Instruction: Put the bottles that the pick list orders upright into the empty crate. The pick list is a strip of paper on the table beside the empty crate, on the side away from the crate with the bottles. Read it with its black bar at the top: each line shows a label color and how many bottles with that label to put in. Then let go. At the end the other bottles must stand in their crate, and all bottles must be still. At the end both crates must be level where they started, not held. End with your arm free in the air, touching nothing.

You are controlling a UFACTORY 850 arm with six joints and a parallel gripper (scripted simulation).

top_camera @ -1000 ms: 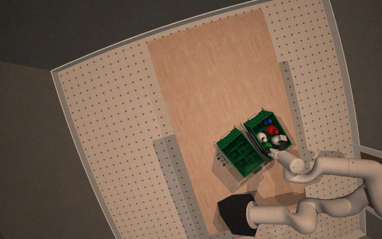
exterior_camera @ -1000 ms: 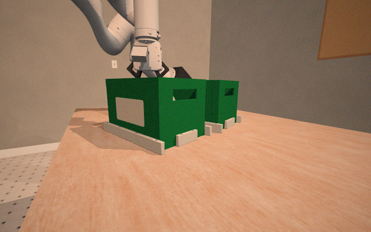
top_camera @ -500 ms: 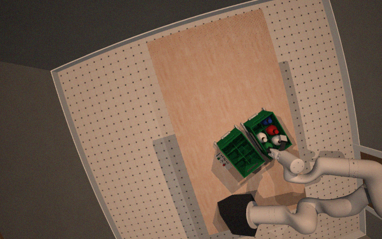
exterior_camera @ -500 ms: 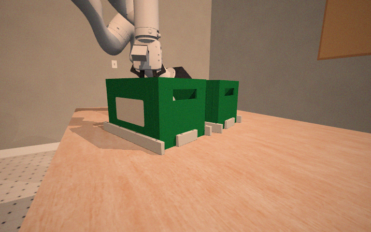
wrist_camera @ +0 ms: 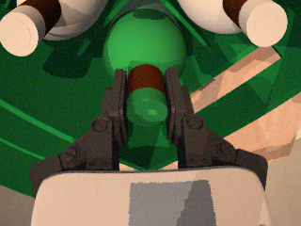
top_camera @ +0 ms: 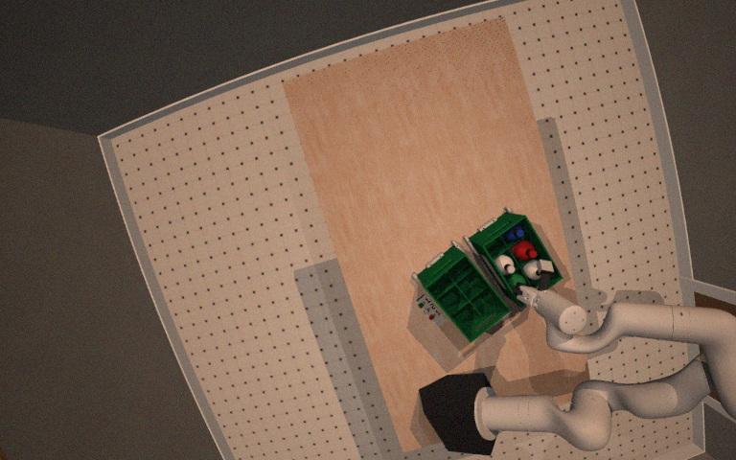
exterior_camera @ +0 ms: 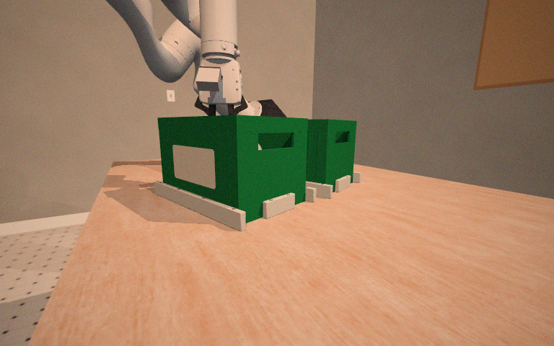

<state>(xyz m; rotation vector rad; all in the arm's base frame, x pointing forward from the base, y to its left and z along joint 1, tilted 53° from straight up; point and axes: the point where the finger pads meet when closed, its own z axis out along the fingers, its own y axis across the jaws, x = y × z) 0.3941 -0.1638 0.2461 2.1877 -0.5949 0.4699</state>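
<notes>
My hand is 7 cm above the green bottle. From my hand the other things lie so: red bottle (10 cm ahead, 7 cm to the right, 7 cm below); then pick list (33 cm to the left, 16 cm below); then blue bottle (19 cm ahead, 7 cm below, 6 cm to the right).
</notes>
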